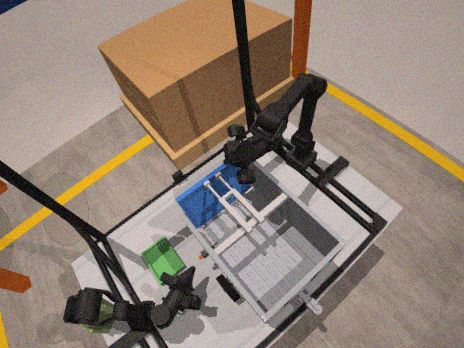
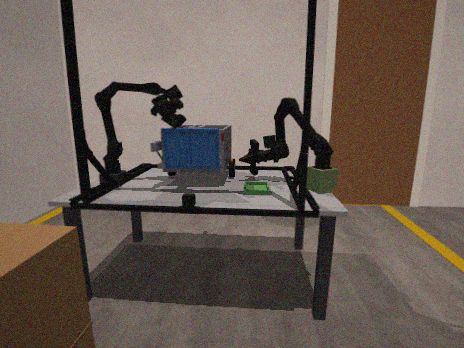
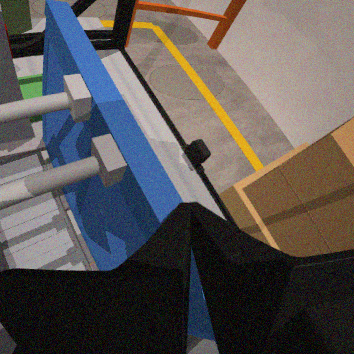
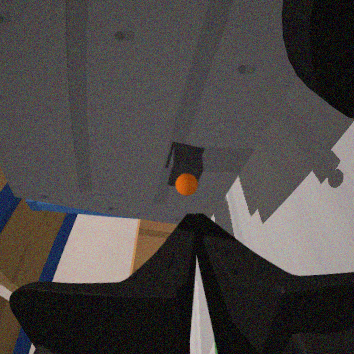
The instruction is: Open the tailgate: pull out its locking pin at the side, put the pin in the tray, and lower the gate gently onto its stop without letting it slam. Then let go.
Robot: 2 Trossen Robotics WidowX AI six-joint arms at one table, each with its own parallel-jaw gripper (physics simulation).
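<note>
The blue tailgate stands upright at the end of the grey truck bed. The locking pin's orange knob sits at a dark block on the bed's side; the pin's shaft is hidden. The green tray lies beside the truck. My left gripper is shut and empty at the gate's top edge; contact is unclear. My right gripper is shut and empty, a little away from the knob.
Two pale bars reach from the bed toward the gate's inner face. A black wheel is on the truck's side near my right gripper. Black frame posts rise at the table's sides. A large carton stands beyond the table.
</note>
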